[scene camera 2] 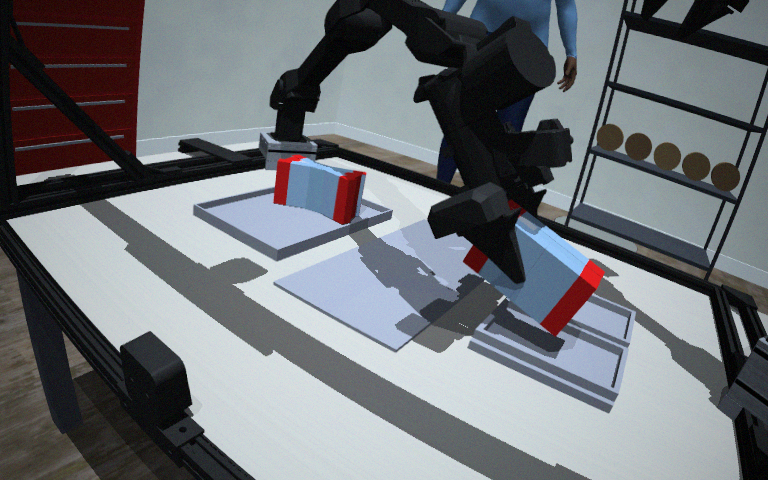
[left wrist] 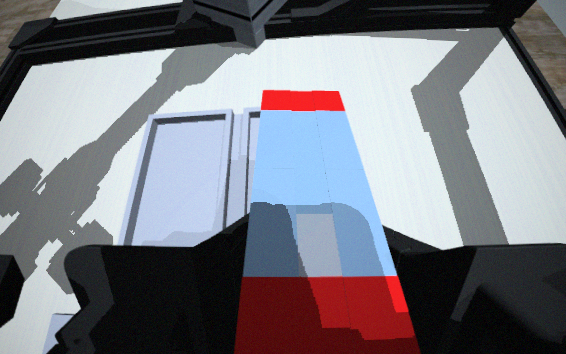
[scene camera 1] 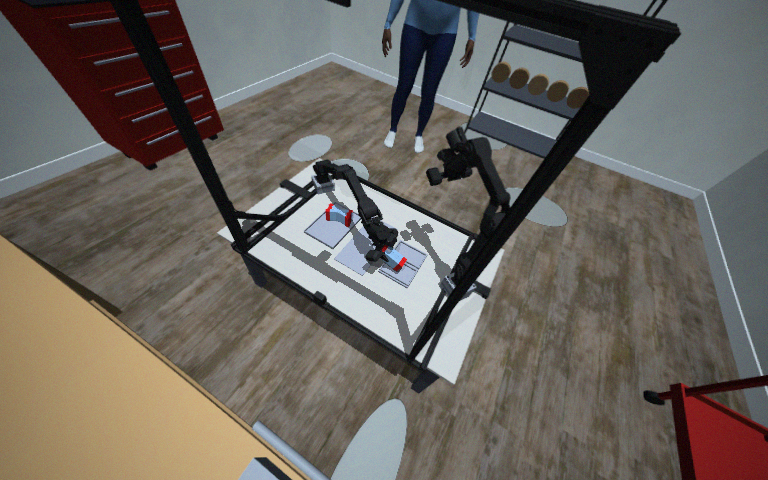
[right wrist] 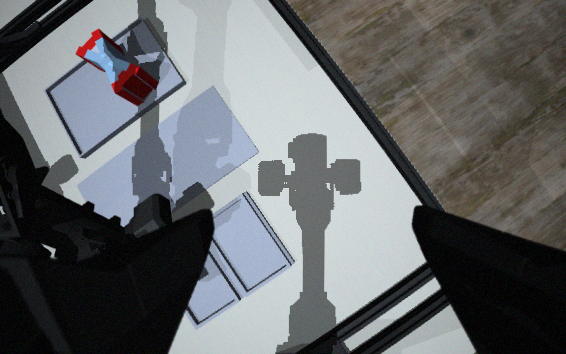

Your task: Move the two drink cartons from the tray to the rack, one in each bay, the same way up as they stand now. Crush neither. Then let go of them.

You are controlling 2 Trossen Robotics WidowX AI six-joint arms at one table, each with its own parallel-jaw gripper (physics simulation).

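Frame: origin at the left arm's base, x ahead, y left, z up, level; millimetres.
Seen in the pictures: left gripper, fingertip midpoint: (scene camera 2: 528,273) (left wrist: 300,216) (scene camera 1: 390,257); right gripper, fingertip midpoint: (scene camera 2: 662,28) (scene camera 1: 439,182) (right wrist: 312,218); left arm's base at its link origin: (scene camera 2: 287,138) (scene camera 1: 322,179).
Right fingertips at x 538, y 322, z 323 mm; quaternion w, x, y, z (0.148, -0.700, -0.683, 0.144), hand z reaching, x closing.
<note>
Offsets run from my right fingertips to a thing's top centre.
One carton {305 mm down, 265 mm back, 333 mm right} (scene camera 1: 338,215) (scene camera 2: 311,189) (right wrist: 111,65), light blue with red ends, rests lengthwise on the tray {363 mm down, 246 mm back, 368 mm right} (scene camera 1: 331,233) (scene camera 2: 235,233) (right wrist: 95,110). My left gripper (scene camera 2: 526,243) (left wrist: 300,216) is shut on the other carton {240 mm down, 92 mm ahead, 228 mm right} (scene camera 2: 552,263) (left wrist: 305,165), a finger on each side. That carton slopes down to the right in scene camera 2, its outer end low over the near bay of the rack {359 mm down, 101 mm ahead, 150 mm right} (scene camera 2: 543,370) (left wrist: 237,130) (right wrist: 255,245); contact there cannot be told. The rack's far bay is empty. My right gripper (right wrist: 312,218) is open and empty, high above the table's right part.
A thin flat pale panel (scene camera 1: 351,257) (scene camera 2: 339,294) (right wrist: 230,120) lies between tray and rack, under the left arm. A dark block (scene camera 2: 155,373) sits on the table's near edge. Black frame beams surround the table.
</note>
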